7 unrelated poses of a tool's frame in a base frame.
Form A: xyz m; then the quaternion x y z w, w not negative.
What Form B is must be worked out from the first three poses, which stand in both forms.
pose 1, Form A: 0.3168, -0.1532, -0.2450, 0.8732, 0.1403, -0.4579, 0.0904
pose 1, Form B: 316.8, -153.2, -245.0, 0.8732, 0.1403, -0.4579, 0.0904
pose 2, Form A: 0.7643, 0.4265, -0.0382, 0.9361, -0.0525, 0.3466, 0.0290
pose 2, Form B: 764.3, 426.5, -38.2, 0.9361, -0.0525, 0.3466, 0.0290
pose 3, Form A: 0.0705, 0.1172, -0.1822, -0.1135, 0.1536, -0.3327, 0.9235
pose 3, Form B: 70.5, 117.2, -182.2, -0.1135, 0.1536, -0.3327, 0.9235
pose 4, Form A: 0.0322, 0.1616, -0.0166, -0.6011, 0.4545, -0.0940, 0.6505
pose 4, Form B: 32.2, 161.6, -16.6, -0.6011, 0.4545, -0.0940, 0.6505
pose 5, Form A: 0.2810, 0.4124, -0.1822, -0.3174, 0.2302, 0.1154, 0.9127
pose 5, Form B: 281.0, 412.4, -182.2, -0.3174, 0.2302, 0.1154, 0.9127
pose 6, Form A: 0.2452, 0.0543, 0.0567, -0.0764, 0.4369, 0.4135, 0.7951
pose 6, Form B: 245.2, 54.3, 56.7, -0.0764, 0.4369, 0.4135, 0.7951
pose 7, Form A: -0.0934, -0.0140, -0.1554, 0.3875, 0.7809, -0.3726, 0.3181
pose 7, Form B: -93.4, -14.0, -155.4, 0.3875, 0.7809, -0.3726, 0.3181
